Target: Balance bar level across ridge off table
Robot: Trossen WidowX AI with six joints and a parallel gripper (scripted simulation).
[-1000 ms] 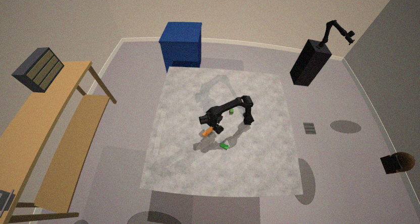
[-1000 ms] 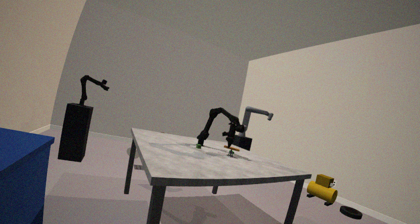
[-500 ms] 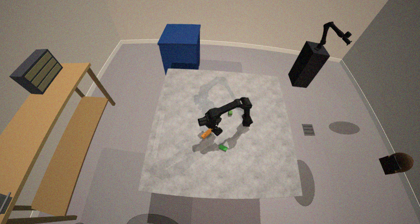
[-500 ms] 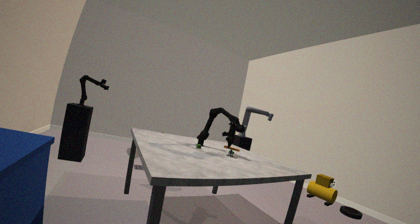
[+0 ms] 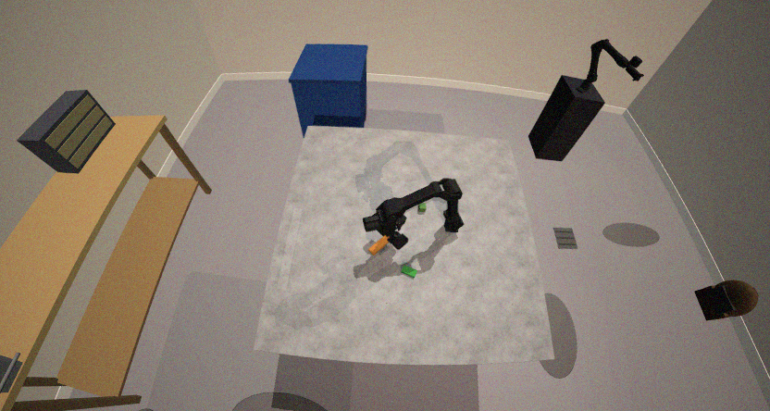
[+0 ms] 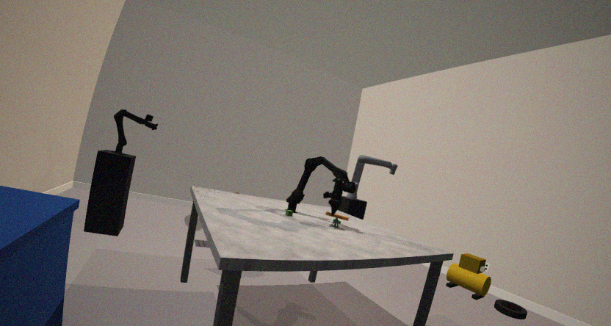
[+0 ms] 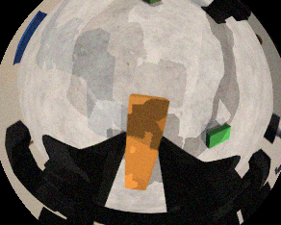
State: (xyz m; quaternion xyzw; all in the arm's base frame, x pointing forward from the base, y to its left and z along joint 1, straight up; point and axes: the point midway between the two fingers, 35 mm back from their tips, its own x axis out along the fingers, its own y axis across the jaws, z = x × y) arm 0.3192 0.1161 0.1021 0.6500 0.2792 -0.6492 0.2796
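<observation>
Now: the orange bar 2 cm ahead of my gripper tip and 2 cm to the left of it. From my gripper tip the other things lie so: green cube (17 cm behind, 21 cm to the right, 5 cm below).
</observation>
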